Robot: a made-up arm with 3 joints. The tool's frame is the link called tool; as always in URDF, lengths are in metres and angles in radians. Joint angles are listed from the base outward. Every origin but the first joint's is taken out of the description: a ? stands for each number. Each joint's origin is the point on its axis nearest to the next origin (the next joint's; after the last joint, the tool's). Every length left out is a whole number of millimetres.
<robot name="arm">
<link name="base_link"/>
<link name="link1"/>
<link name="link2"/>
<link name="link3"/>
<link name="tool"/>
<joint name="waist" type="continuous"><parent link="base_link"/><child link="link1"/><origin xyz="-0.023 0.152 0.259" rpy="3.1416 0.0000 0.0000"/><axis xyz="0 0 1"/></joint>
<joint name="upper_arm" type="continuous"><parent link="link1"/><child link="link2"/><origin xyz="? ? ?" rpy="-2.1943 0.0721 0.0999"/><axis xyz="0 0 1"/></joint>
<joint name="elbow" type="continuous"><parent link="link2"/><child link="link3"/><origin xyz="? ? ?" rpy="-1.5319 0.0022 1.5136"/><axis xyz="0 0 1"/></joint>
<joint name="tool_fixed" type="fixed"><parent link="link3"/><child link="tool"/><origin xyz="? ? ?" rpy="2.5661 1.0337 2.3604"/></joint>
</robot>
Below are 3 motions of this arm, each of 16 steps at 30 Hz.
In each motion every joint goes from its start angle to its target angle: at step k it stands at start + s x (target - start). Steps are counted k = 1, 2, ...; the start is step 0. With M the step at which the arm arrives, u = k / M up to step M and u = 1 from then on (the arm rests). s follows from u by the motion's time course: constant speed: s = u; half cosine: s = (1 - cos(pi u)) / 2; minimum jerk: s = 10 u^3 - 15 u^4 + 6 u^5.
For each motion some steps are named. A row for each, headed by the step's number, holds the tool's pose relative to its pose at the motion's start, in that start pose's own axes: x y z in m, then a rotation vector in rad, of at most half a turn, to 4 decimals.
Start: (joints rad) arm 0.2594 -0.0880 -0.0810
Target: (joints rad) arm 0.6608 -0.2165 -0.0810
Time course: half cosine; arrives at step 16
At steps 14, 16:
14: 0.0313 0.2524 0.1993 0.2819 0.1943 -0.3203
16: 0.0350 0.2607 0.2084 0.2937 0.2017 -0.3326

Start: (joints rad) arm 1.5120 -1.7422 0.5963
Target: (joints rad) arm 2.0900 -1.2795 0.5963
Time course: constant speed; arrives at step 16
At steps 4, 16:
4: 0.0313 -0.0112 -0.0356 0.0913 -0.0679 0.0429
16: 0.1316 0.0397 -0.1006 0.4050 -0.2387 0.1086

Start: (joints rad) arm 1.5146 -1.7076 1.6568
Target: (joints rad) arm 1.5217 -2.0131 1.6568
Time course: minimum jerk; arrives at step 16
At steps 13, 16:
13: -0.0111 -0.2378 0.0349 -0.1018 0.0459 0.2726
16: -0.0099 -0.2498 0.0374 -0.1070 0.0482 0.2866

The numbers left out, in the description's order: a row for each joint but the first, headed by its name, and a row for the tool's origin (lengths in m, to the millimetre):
upper_arm: 0.150 0.034 0.000
elbow: -0.812 0.104 0.000
tool: -0.131 -0.056 0.000

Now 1 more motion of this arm.
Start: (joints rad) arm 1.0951 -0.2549 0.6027
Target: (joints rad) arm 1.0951 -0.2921 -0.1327
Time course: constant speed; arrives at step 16
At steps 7, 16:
7: 0.0126 0.0342 -0.0048 0.2797 -0.0743 0.1429
16: 0.0209 0.0850 0.0077 0.6431 -0.1687 0.3198

